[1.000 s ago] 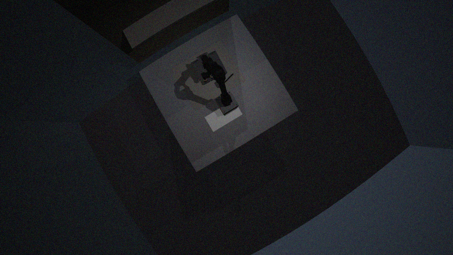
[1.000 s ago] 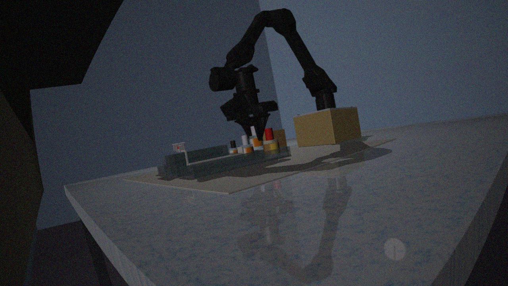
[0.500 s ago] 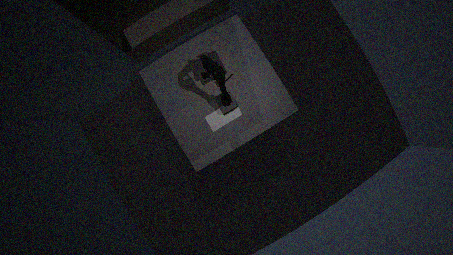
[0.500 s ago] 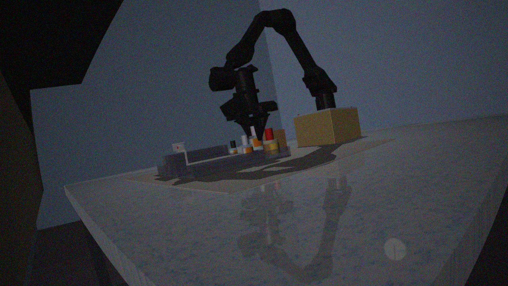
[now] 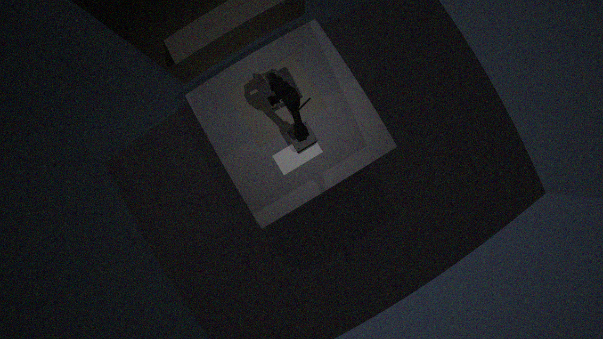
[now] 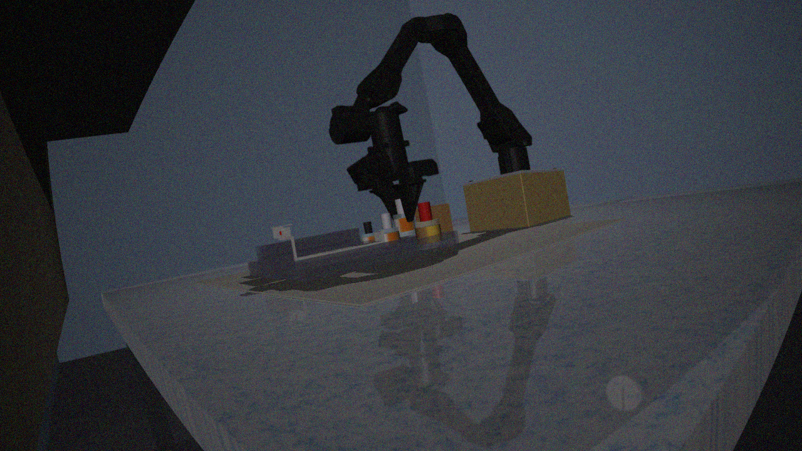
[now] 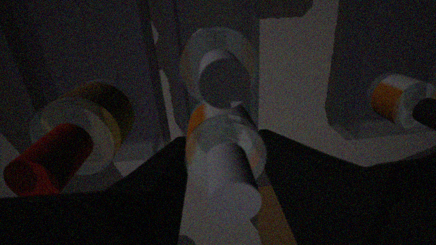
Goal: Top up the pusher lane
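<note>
The pale mat is 6 cm ahead of my gripper tip, 3 cm to the left of it and 5 cm below it. The rest, counted from my gripper tip: thin dark rod (6 cm behind, 16 cm to the right, 4 cm below); pusher lane (15 cm ahead, 1 cm to the right, 3 cm below); pale pusher plate (15 cm ahead, 1 cm to the right).
</note>
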